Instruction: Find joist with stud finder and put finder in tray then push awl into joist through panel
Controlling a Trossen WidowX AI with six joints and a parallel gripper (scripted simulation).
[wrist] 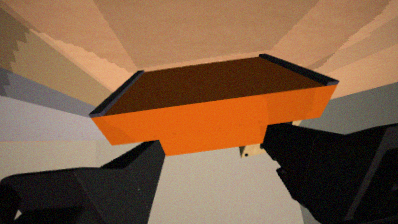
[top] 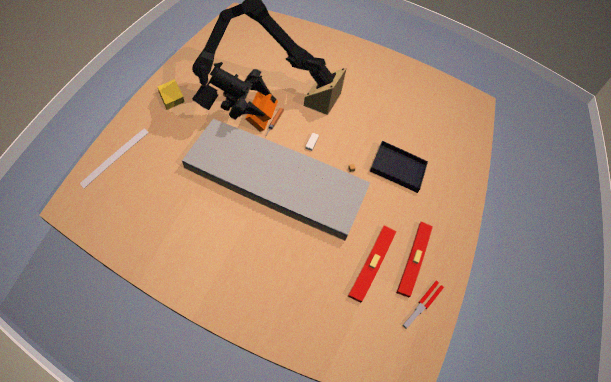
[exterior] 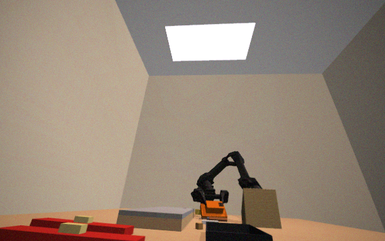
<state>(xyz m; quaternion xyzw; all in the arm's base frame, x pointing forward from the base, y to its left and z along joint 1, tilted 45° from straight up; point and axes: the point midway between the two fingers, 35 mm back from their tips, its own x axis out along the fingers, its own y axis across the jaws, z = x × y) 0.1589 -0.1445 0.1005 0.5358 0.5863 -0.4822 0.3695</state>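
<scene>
The orange stud finder lies 1 cm behind my gripper tip and 1 cm below it. Also, from my gripper tip: white block 4 cm ahead, 16 cm to the left, 6 cm below; then square indicator 3 cm behind, 1 cm to the left; then awl 2 cm ahead, 3 cm to the left, 6 cm below.
</scene>
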